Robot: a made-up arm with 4 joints.
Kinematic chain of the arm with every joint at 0, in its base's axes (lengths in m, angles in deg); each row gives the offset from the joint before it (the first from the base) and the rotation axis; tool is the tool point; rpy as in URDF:
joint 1: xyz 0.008 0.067 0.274 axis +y
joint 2: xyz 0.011 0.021 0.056 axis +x
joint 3: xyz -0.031 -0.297 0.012 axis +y
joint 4: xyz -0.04 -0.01 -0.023 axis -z
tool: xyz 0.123 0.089 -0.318 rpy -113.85 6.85 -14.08
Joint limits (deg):
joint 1: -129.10..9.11
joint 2: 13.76..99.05
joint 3: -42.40..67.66
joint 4: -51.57..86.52
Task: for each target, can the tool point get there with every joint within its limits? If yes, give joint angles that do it. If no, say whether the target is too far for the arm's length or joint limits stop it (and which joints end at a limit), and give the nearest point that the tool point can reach.
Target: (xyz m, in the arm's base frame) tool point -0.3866 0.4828 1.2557
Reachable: no: too far | nearest point 0.0204 0.3057 0.6579 | short by 0.745 m
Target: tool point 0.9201 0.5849 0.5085
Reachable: no: too far | nearest point 0.4408 0.3310 0.3597 | short by 0.562 m
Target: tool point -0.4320 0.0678 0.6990
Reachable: no: joint limits stop it (at a limit: joint 1, joint 2, joint 3) | nearest point -0.0337 -0.0947 0.5979 | short by 0.442 m
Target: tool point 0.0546 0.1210 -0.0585
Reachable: yes | joints -23.08 35.68 21.60 -11.67
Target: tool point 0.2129 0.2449 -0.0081
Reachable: yes | joints -76.26 65.85 50.47 5.25
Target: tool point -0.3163 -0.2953 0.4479
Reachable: no: joint limits stop it (at a limit: joint 1, joint 2, joint 3, joint 4) | nearest point -0.3460 -0.0422 0.2646 | short by 0.314 m
